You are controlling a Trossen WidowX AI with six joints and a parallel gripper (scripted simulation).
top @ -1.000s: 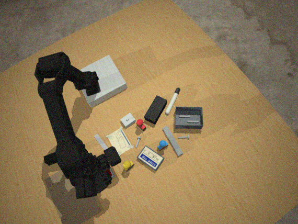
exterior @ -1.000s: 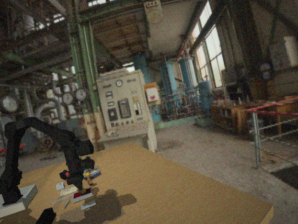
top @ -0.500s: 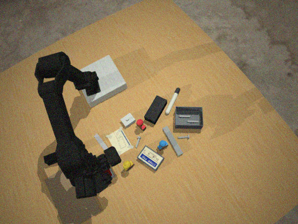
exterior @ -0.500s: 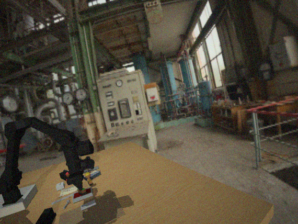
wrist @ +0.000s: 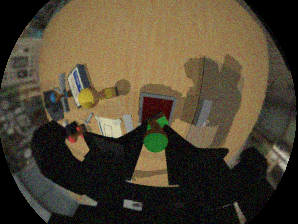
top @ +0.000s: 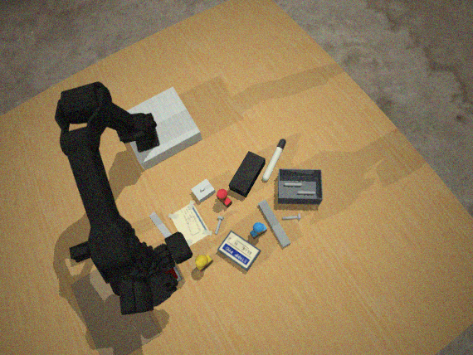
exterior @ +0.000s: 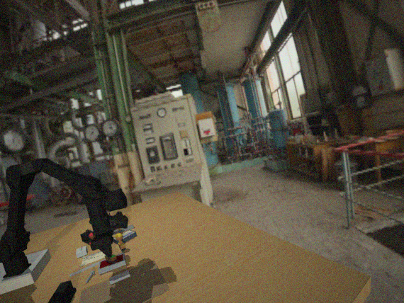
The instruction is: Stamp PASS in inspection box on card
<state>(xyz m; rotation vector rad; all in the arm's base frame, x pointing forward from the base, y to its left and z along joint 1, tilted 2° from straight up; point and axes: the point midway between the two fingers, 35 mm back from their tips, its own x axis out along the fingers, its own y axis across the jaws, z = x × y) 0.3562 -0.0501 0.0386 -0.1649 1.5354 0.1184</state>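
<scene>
Right now my gripper tip is right at the green-knobbed stamp. From my gripper tip the other things lie so: yellow stamp (10 cm to the left, 2 cm below, 2 cm ahead); red ink pad (3 cm below); cream card (10 cm to the left, 9 cm behind, 4 cm below).
</scene>
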